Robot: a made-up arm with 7 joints.
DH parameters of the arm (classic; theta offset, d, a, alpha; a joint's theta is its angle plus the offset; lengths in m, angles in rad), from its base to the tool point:
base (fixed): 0 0 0 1.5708
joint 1: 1.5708 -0.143 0 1.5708
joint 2: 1.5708 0 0 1.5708
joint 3: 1.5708 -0.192 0 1.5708
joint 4: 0 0 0 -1.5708
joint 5: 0 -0.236 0 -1.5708
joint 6: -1.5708 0 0 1.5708
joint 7: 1.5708 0 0 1.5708
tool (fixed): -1.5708 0 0 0
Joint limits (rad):
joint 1: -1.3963..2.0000
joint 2: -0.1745..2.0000
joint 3: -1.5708..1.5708
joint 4: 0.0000..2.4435
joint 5: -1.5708..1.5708
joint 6: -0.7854..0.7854
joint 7: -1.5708..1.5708
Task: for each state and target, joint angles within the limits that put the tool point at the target. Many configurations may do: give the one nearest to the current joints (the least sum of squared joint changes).
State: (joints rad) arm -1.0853 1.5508 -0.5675 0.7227 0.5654 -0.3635 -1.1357
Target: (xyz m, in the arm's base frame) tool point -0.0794 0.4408 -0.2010
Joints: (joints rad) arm -1.2152 1.5293 -0.6871 1.0785 0.5654 -0.3635 -1.1357
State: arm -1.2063 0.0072 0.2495 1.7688 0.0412 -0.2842 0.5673
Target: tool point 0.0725 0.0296 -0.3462
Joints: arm -0.3778 -0.1745 -0.3005 1.0459 0.0412 -0.2842 0.5673
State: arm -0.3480 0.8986 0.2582 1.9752 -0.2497 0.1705 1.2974
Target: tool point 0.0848 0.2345 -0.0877
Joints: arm -0.9612 0.3315 0.6565 2.4415 -0.2497 0.1705 1.2974
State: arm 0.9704 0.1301 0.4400 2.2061 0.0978 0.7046 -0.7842
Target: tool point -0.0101 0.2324 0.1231
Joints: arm 1.4071 0.4463 0.6632 2.4416 0.0978 0.7046 -0.7842
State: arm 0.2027 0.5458 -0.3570 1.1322 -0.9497 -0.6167 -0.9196
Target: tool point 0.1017 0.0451 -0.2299
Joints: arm -0.2476 0.4221 -0.8329 1.7908 -0.9497 -0.6167 -0.9196
